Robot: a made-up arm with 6 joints. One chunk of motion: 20 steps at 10 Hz.
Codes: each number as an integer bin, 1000 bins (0 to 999) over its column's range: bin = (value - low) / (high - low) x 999, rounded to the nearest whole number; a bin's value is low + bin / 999 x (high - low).
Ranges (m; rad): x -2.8..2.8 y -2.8..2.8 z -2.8..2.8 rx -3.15..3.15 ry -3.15..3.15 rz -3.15..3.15
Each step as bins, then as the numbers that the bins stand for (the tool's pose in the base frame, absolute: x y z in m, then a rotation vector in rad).
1 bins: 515 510 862 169 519 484
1 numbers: 0.0869 0.0589 2.0320 -2.0842 0.1230 -0.0977
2 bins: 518 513 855 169 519 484
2 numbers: 0.1037 0.0757 1.9928 -2.0842 0.1230 -0.0977
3 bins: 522 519 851 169 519 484
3 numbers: 0.1261 0.1093 1.9704 -2.0842 0.1230 -0.0977
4 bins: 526 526 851 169 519 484
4 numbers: 0.1485 0.1485 1.9704 -2.0842 0.1230 -0.0977
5 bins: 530 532 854 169 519 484
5 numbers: 0.1710 0.1822 1.9872 -2.0842 0.1230 -0.0977
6 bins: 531 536 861 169 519 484
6 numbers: 0.1766 0.2046 2.0264 -2.0842 0.1230 -0.0977
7 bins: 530 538 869 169 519 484
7 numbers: 0.1710 0.2158 2.0713 -2.0842 0.1230 -0.0977
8 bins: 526 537 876 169 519 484
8 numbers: 0.1485 0.2102 2.1105 -2.0842 0.1230 -0.0977
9 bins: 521 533 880 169 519 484
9 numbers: 0.1205 0.1878 2.1329 -2.0842 0.1230 -0.0977
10 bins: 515 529 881 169 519 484
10 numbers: 0.0869 0.1654 2.1385 -2.0842 0.1230 -0.0977
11 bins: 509 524 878 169 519 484
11 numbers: 0.0533 0.1373 2.1217 -2.0842 0.1230 -0.0977
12 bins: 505 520 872 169 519 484
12 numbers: 0.0308 0.1149 2.0881 -2.0842 0.1230 -0.0977
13 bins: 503 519 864 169 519 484
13 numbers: 0.0196 0.1093 2.0432 -2.0842 0.1230 -0.0977
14 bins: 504 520 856 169 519 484
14 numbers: 0.0252 0.1149 1.9984 -2.0842 0.1230 -0.0977
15 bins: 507 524 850 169 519 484
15 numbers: 0.0420 0.1373 1.9648 -2.0842 0.1230 -0.0977
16 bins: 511 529 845 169 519 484
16 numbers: 0.0645 0.1654 1.9367 -2.0842 0.1230 -0.0977
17 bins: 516 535 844 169 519 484
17 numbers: 0.0925 0.1990 1.9311 -2.0842 0.1230 -0.0977
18 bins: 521 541 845 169 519 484
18 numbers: 0.1205 0.2326 1.9367 -2.0842 0.1230 -0.0977
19 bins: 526 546 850 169 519 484
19 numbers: 0.1485 0.2607 1.9648 -2.0842 0.1230 -0.0977
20 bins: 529 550 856 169 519 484
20 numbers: 0.1654 0.2831 1.9984 -2.0842 0.1230 -0.0977
